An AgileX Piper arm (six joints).
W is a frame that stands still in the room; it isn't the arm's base.
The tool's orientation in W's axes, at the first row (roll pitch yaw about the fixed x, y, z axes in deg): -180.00, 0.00, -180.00
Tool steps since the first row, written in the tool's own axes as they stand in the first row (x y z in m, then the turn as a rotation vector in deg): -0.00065, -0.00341, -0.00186, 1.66, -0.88, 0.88; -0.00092, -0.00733, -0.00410, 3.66, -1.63, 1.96; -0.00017, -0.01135, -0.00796, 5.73, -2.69, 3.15; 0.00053, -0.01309, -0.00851, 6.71, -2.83, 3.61; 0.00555, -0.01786, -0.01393, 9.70, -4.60, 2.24; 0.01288, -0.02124, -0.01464, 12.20, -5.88, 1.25
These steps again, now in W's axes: 0.00065, -0.00341, 0.00186, -1.66, -0.88, -0.88; 0.00092, -0.00733, 0.00410, -3.66, -1.63, -1.96; 0.00017, -0.01135, 0.00796, -5.73, -2.69, -3.15; -0.00053, -0.01309, 0.00851, -6.71, -2.83, -3.61; -0.00555, -0.01786, 0.01393, -9.70, -4.60, -2.24; -0.01288, -0.02124, 0.01464, -12.20, -5.88, -1.25
